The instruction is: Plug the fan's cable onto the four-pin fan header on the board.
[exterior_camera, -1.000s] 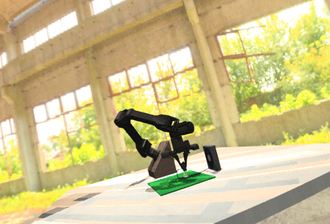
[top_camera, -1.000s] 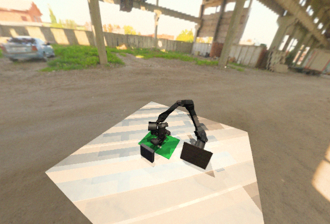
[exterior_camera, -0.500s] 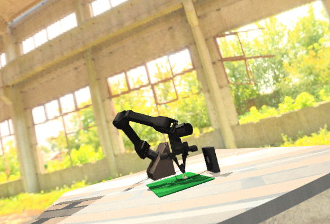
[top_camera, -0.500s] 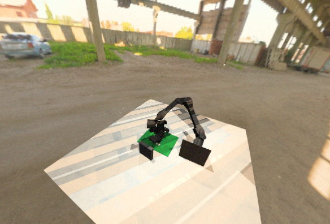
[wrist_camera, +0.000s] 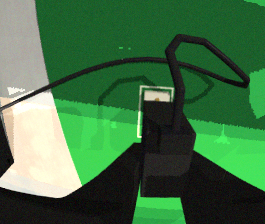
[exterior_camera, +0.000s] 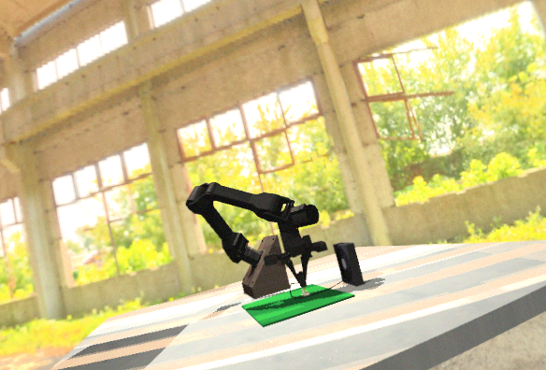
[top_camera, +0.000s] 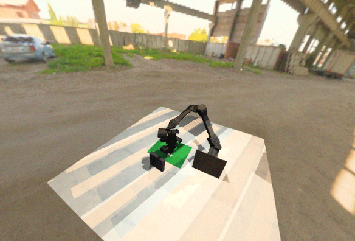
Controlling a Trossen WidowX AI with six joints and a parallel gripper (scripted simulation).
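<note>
My gripper tip is 60 mm to the left of the green board, 50 mm above it and 30 mm short of it. Round my gripper tip: black fan 130 mm to the left, 50 mm ahead, 20 mm above; then dark plug 10 mm ahead, 10 mm above.
</note>
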